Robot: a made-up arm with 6 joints. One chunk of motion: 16 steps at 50 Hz.
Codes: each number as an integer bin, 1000 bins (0 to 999) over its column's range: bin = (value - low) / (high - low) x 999, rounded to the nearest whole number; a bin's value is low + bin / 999 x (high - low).
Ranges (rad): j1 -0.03..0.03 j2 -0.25..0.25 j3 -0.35..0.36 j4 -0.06..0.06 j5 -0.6..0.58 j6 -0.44..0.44
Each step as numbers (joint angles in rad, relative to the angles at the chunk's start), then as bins.
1 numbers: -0.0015 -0.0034 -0.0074 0.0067 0.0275 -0.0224
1 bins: 475 493 482 555 531 474
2 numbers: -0.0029 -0.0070 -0.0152 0.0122 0.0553 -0.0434
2 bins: 451 486 471 601 555 450
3 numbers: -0.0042 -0.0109 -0.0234 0.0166 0.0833 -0.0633
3 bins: 430 478 460 638 578 428
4 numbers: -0.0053 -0.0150 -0.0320 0.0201 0.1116 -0.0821
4 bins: 411 470 447 667 602 406
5 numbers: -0.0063 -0.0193 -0.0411 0.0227 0.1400 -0.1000
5 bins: 395 461 435 688 626 386
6 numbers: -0.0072 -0.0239 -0.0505 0.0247 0.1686 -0.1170
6 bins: 380 452 421 705 651 367
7 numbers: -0.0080 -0.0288 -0.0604 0.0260 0.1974 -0.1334
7 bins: 366 442 407 716 675 348
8 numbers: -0.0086 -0.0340 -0.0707 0.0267 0.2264 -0.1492
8 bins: 356 432 393 722 700 330
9 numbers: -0.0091 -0.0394 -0.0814 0.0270 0.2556 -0.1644
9 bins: 348 421 378 724 724 313
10 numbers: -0.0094 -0.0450 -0.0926 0.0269 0.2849 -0.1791
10 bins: 343 410 362 723 749 296
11 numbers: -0.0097 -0.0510 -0.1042 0.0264 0.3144 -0.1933
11 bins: 338 398 346 719 774 280
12 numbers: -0.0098 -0.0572 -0.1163 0.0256 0.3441 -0.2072
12 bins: 336 385 329 713 799 264
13 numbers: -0.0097 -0.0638 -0.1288 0.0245 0.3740 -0.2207
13 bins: 338 372 311 703 825 249
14 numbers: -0.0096 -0.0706 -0.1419 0.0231 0.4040 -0.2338
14 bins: 340 358 293 692 850 234
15 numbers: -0.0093 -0.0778 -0.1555 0.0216 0.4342 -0.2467
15 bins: 345 344 274 679 876 219
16 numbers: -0.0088 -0.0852 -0.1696 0.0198 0.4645 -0.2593
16 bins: 353 329 254 664 901 205
